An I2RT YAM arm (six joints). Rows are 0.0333 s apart.
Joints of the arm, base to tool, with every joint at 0 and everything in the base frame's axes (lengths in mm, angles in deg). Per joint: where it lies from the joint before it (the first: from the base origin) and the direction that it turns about. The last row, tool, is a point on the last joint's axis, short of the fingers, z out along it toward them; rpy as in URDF.
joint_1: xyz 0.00 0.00 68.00 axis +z
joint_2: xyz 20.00 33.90 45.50 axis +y
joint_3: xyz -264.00 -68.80 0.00 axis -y
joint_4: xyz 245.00 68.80 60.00 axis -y
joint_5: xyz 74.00 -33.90 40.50 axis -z
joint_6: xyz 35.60 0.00 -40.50 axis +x
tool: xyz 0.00 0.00 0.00 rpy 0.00 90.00 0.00
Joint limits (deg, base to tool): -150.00..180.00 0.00..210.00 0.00..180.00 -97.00..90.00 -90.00..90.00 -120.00..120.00
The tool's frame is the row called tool.
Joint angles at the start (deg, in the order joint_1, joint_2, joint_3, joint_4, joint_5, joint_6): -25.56, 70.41, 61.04, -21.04, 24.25, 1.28
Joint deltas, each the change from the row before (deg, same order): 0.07, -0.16, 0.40, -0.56, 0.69, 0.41; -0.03, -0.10, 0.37, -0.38, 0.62, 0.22; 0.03, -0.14, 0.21, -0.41, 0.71, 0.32; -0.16, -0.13, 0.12, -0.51, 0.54, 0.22; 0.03, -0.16, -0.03, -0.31, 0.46, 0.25; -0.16, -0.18, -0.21, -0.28, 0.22, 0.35; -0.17, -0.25, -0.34, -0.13, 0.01, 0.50; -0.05, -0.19, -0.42, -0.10, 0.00, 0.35; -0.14, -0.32, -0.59, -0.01, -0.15, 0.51
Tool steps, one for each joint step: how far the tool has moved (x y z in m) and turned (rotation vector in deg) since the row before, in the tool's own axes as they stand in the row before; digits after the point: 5 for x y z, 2 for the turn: -0.00148, -0.00086, -0.00185, 0.63, -0.03, 0.38; -0.00152, -0.00111, -0.00131, 0.64, -0.10, 0.27; -0.00067, -0.00086, -0.00125, 0.69, 0.02, 0.28; 0.00002, -0.00149, -0.00063, 0.69, 0.24, 0.18; 0.00042, -0.00054, -0.00078, 0.44, 0.13, 0.15; 0.00130, -0.00109, -0.00008, 0.37, 0.29, 0.28; 0.00160, -0.00104, -0.00009, 0.17, 0.23, 0.48; 0.00210, -0.00031, 0.00016, 0.06, 0.30, 0.22; 0.00261, -0.00076, 0.00011, -0.01, 0.28, 0.45
